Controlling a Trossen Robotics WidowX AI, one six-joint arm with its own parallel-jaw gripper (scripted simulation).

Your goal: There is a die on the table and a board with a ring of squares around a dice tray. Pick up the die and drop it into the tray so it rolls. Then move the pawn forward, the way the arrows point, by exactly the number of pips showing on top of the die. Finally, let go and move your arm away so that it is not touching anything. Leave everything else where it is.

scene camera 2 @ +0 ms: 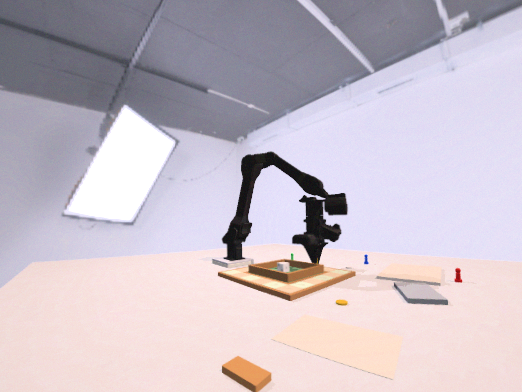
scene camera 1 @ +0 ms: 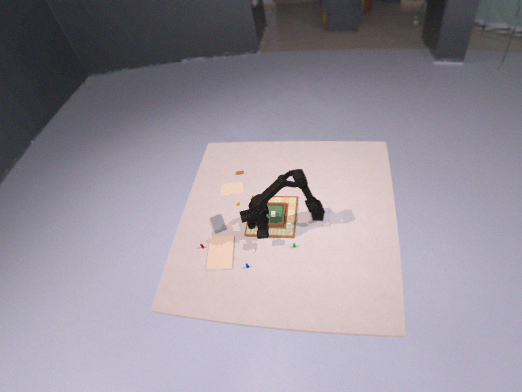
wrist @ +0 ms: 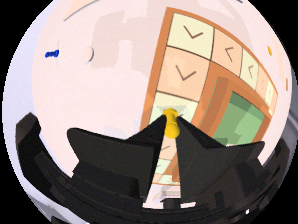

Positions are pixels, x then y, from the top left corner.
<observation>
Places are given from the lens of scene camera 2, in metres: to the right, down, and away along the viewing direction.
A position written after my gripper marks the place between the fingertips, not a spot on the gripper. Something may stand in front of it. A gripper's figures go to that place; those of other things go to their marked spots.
my gripper (scene camera 2: 315, 264): 0.17, 0.22, 0.70
grey block (scene camera 2: 416, 293): 0.31, 0.20, 0.42
</observation>
